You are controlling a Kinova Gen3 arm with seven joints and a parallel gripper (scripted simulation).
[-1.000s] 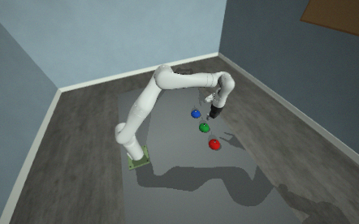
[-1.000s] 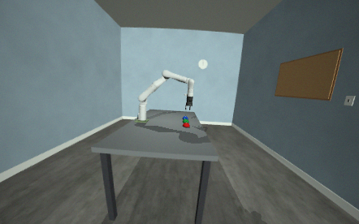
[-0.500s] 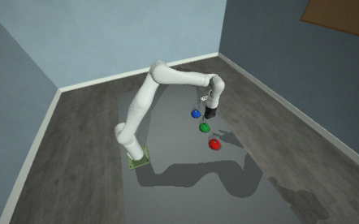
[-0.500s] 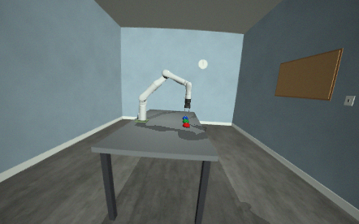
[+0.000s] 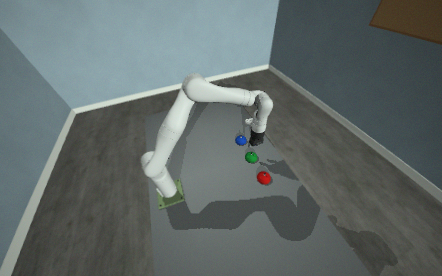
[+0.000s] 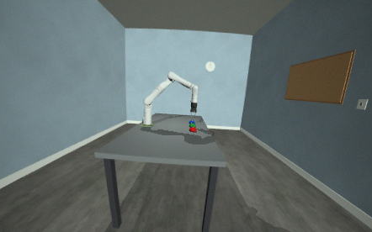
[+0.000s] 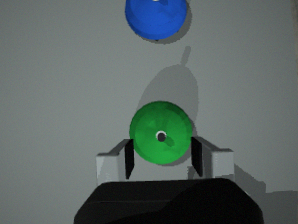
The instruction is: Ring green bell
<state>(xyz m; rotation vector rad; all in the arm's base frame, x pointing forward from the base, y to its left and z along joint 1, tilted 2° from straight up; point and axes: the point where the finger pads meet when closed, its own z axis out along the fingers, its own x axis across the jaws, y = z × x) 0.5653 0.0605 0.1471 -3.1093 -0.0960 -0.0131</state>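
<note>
Now: hand 110 mm above the green bell. Also, from my hand: red bell (10 mm ahead, 170 mm to the right, 110 mm below); then blue bell (10 mm behind, 170 mm to the left, 110 mm below).
</note>
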